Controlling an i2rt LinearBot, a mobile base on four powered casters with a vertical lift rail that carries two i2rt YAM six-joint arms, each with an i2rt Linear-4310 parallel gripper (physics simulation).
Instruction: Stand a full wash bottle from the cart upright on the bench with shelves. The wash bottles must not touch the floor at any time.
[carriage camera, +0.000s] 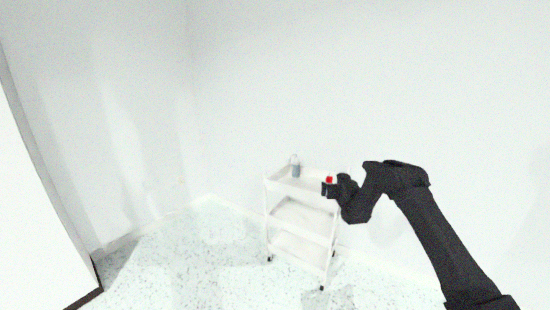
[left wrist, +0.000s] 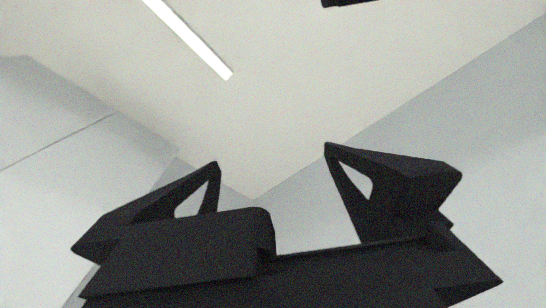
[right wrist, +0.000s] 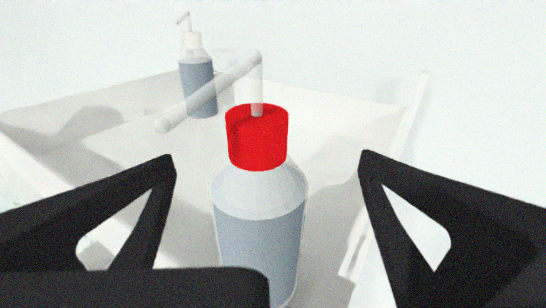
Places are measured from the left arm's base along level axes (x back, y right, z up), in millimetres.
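Pixels of known places: left gripper, fingertip midpoint: (left wrist: 270, 157); right gripper, fingertip midpoint: (carriage camera: 330, 182) (right wrist: 266, 162).
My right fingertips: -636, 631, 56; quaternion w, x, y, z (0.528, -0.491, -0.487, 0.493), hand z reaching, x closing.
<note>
For each thing: its top centre in the pictures, then the offset to it from my right fingertips, as dx, dy, dz. Level surfaces: height alone.
- full wash bottle with a red cap, top centre: (right wrist: 237, 53) (carriage camera: 329, 172) -7, -12, +50
- second wash bottle with a whitish cap, top centre: (right wrist: 184, 10) (carriage camera: 295, 153) -366, -121, +50
- Speckled floor at its surface level: dz -787
A full wash bottle with a red cap (carriage camera: 329, 179) (right wrist: 258, 235) stands upright on the top tray of the white cart (carriage camera: 300, 228) (right wrist: 85, 97). A second wash bottle with a whitish cap (carriage camera: 296, 169) (right wrist: 198, 87) stands upright farther back on the same tray. My right gripper (carriage camera: 325, 189) (right wrist: 266, 162) is open; in the right wrist view the red-capped bottle shows between its fingertips, and they do not grip it. The bottle's lower part is partly hidden by the gripper. My left gripper (left wrist: 270, 157) is open and empty, pointing up at the ceiling. The bench with shelves cannot be made out.
The cart stands near the back wall (carriage camera: 375, 90), with two lower shelves below its top tray. A large white panel with a dark lower edge (carriage camera: 40, 200) stands at the left of the carriage view. Speckled floor (carriage camera: 200, 265) lies in front of the cart.
</note>
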